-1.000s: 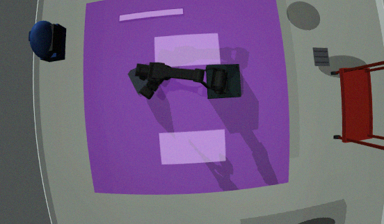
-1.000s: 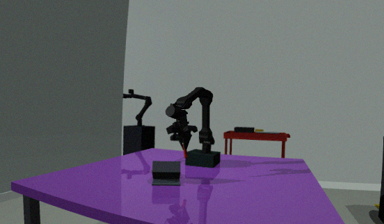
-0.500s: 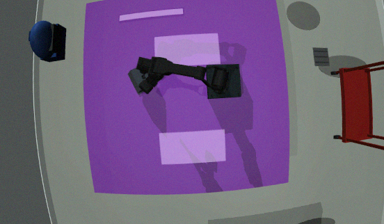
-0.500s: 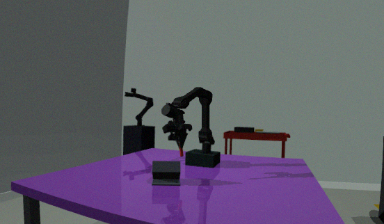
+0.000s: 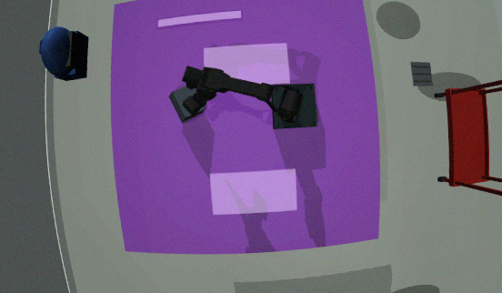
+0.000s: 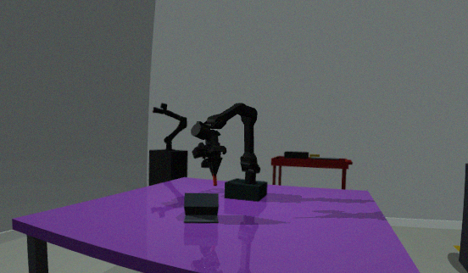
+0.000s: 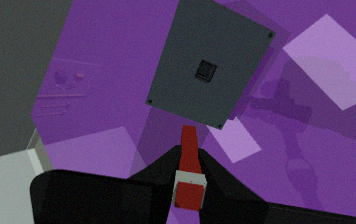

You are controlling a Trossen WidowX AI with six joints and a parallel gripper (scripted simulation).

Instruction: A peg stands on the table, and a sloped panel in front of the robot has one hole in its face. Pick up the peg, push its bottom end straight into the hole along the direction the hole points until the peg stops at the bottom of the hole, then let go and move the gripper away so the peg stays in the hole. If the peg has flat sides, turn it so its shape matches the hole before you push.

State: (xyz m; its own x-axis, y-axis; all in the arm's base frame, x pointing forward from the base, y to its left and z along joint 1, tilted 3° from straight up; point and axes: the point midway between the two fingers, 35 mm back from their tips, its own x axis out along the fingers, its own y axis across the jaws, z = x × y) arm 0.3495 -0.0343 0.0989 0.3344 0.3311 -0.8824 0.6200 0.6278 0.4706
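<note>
Right now my gripper tip is 80 mm short of the sloped panel, 10 mm to the left of it and 110 mm above it. The rest, counted from my gripper tip: red peg 10 mm behind, 10 mm above.
</note>
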